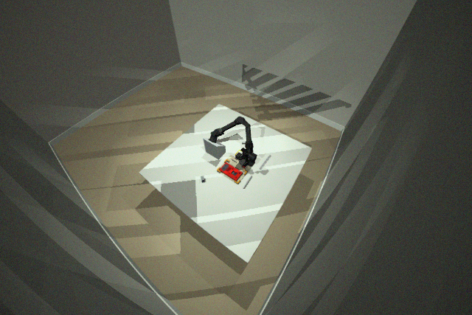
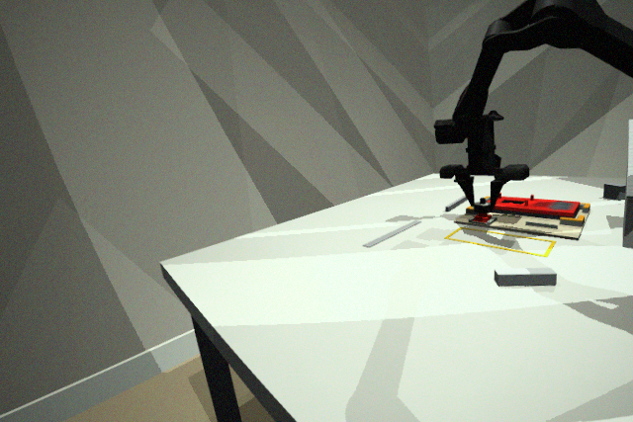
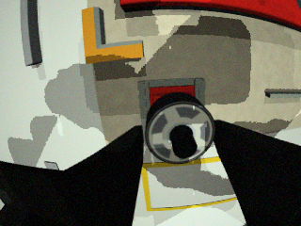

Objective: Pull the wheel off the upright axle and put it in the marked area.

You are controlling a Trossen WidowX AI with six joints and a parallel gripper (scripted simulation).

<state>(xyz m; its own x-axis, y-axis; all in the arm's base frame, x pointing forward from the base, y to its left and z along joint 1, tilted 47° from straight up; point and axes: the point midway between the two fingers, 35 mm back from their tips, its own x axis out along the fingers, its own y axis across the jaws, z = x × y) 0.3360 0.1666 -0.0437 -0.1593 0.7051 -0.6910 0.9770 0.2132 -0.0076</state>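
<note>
Now: the wheel right at my gripper tip. From my gripper tip the other things lie so: thin dark bar (180 mm to the left, 120 mm ahead, 40 mm below).
</note>
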